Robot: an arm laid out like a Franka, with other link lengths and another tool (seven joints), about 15 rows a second.
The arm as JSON. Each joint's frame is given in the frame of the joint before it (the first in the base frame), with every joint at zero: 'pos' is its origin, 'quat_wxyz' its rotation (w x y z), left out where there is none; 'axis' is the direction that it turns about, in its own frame. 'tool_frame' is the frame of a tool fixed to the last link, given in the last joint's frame.
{
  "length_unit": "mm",
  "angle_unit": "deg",
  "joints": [
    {
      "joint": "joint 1",
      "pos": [
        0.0,
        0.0,
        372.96
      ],
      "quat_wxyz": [
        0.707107,
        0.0,
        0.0,
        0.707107
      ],
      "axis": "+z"
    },
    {
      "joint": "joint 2",
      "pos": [
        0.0,
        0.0,
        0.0
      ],
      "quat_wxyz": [
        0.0,
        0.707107,
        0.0,
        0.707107
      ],
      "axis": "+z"
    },
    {
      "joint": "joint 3",
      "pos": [
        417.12,
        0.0,
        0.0
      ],
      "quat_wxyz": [
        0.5,
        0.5,
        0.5,
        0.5
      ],
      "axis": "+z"
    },
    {
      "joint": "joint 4",
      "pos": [
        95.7,
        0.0,
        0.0
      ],
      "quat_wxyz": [
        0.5,
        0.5,
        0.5,
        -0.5
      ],
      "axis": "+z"
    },
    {
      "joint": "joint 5",
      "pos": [
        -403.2,
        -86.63,
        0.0
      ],
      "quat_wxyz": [
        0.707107,
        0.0,
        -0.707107,
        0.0
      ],
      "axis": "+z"
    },
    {
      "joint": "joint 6",
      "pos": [
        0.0,
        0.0,
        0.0
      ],
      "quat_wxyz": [
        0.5,
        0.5,
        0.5,
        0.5
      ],
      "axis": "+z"
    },
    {
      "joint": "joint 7",
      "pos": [
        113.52,
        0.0,
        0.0
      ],
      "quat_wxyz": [
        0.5,
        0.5,
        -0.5,
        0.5
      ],
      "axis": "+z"
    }
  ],
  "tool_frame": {
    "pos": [
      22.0,
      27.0,
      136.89
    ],
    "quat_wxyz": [
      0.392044,
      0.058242,
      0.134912,
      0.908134
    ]
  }
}
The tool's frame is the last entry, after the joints.
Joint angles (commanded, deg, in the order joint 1, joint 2, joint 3, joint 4, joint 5, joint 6, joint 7), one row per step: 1.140 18.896 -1.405 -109.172 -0.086 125.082 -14.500; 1.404 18.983 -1.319 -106.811 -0.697 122.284 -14.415; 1.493 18.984 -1.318 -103.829 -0.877 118.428 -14.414; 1.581 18.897 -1.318 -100.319 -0.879 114.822 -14.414; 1.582 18.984 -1.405 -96.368 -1.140 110.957 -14.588; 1.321 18.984 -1.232 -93.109 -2.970 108.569 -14.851; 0.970 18.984 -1.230 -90.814 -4.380 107.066 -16.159
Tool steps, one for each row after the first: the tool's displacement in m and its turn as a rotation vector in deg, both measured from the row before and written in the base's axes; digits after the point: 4 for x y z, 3 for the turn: 0.0064 0.0035 0.0140 -0.478 0.526 0.609; 0.0060 0.0009 0.0187 -0.181 0.874 0.140; 0.0078 0.0011 0.0248 -0.028 0.008 0.041; 0.0079 -0.0013 0.0267 -0.280 0.003 0.152; 0.0073 -0.0045 0.0252 -1.632 -0.861 0.829; 0.0052 -0.0074 0.0184 -1.280 -0.703 1.374
